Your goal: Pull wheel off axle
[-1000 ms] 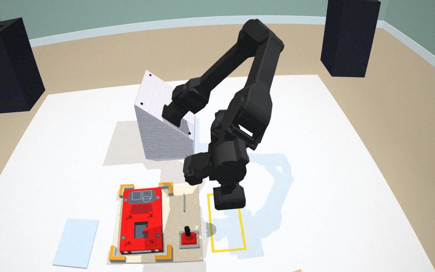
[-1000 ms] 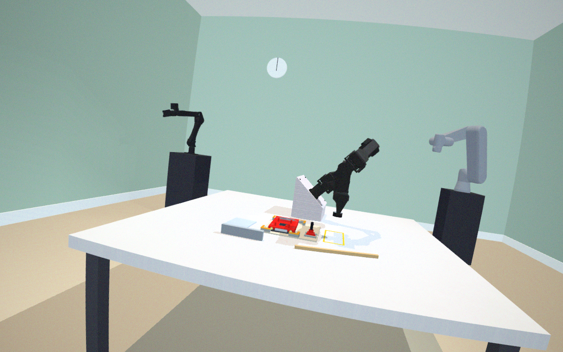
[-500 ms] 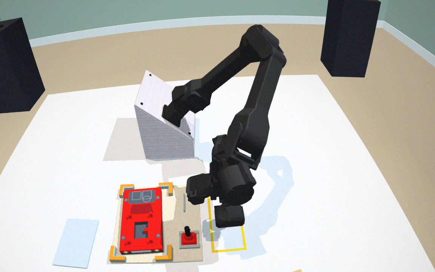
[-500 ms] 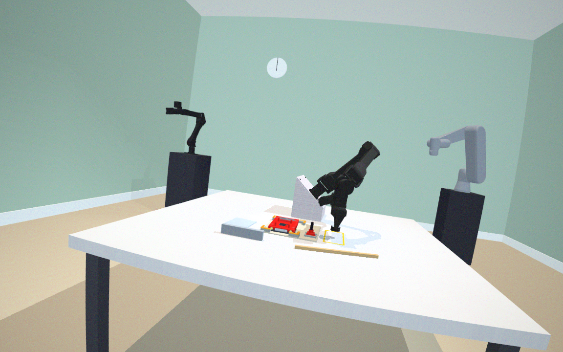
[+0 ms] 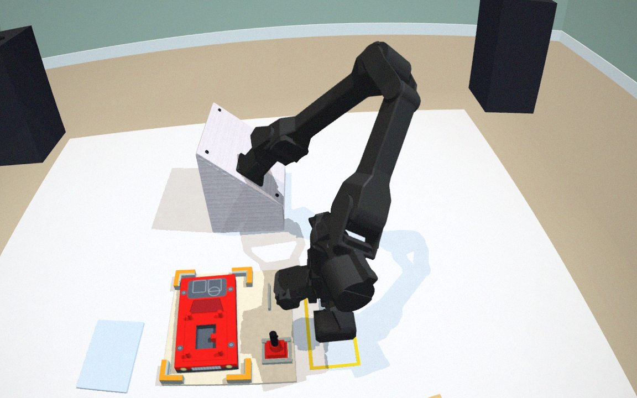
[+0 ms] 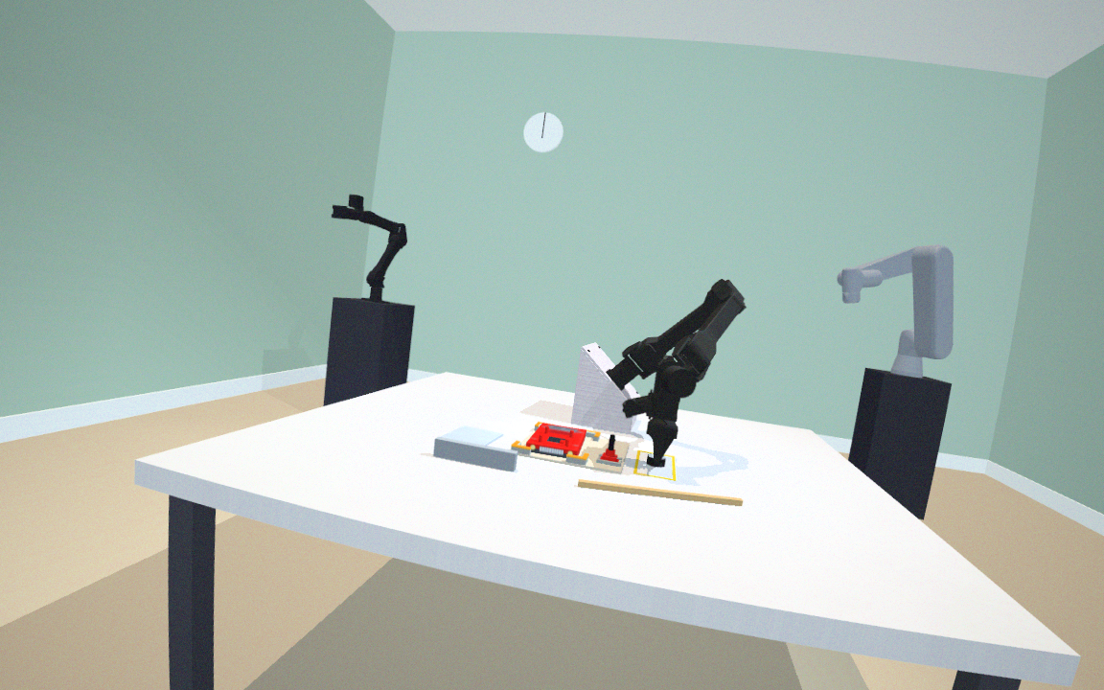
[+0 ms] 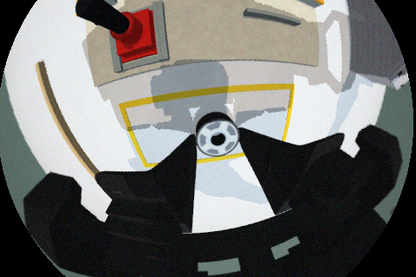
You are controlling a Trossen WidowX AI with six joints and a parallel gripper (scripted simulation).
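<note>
Now: the small wheel right at my gripper tip. From my gripper tip the other things lie so: wooden strip (200 mm ahead, 20 mm to the left); pale blue slab (80 mm ahead, 400 mm to the right, 10 mm below).
</note>
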